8 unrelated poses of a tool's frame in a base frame.
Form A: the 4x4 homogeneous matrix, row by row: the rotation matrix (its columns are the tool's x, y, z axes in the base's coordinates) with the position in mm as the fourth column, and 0 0 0 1 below. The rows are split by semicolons.
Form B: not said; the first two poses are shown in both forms.
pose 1, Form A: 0.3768, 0.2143, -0.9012, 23.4; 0.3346, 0.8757, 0.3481, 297.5; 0.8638, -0.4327, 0.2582, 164.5; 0, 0, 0, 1
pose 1, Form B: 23.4, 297.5, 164.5; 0.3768, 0.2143, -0.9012; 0.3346, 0.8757, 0.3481; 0.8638, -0.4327, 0.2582
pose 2, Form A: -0.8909, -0.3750, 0.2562, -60.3; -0.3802, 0.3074, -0.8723, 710.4; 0.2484, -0.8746, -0.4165, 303.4; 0, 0, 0, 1
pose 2, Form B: -60.3, 710.4, 303.4; -0.8909, -0.3750, 0.2562; -0.3802, 0.3074, -0.8723; 0.2484, -0.8746, -0.4165
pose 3, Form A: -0.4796, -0.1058, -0.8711, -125.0; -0.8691, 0.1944, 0.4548, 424.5; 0.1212, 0.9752, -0.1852, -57.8; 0, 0, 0, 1
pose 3, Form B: -125.0, 424.5, -57.8; -0.4796, -0.1058, -0.8711; -0.8691, 0.1944, 0.4548; 0.1212, 0.9752, -0.1852
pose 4, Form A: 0.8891, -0.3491, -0.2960, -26.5; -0.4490, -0.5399, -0.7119, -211.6; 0.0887, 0.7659, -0.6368, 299.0; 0, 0, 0, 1
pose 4, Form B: -26.5, -211.6, 299.0; 0.8891, -0.3491, -0.2960; -0.4490, -0.5399, -0.7119; 0.0887, 0.7659, -0.6368
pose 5, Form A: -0.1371, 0.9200, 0.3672, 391.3; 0.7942, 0.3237, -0.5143, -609.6; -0.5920, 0.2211, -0.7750, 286.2; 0, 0, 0, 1
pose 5, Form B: 391.3, -609.6, 286.2; -0.1371, 0.9200, 0.3672; 0.7942, 0.3237, -0.5143; -0.5920, 0.2211, -0.7750
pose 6, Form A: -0.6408, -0.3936, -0.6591, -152.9; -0.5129, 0.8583, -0.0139, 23.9; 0.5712, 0.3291, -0.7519, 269.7; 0, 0, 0, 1
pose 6, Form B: -152.9, 23.9, 269.7; -0.6408, -0.3936, -0.6591; -0.5129, 0.8583, -0.0139; 0.5712, 0.3291, -0.7519
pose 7, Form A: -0.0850, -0.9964, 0.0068, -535.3; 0.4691, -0.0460, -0.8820, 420.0; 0.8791, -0.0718, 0.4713, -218.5; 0, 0, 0, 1
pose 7, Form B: -535.3, 420.0, -218.5; -0.0850, -0.9964, 0.0068; 0.4691, -0.0460, -0.8820; 0.8791, -0.0718, 0.4713
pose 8, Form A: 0.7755, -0.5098, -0.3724, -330.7; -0.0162, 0.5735, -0.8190, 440.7; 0.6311, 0.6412, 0.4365, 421.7; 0, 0, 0, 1
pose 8, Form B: -330.7, 440.7, 421.7; 0.7755, -0.5098, -0.3724; -0.0162, 0.5735, -0.8190; 0.6311, 0.6412, 0.4365
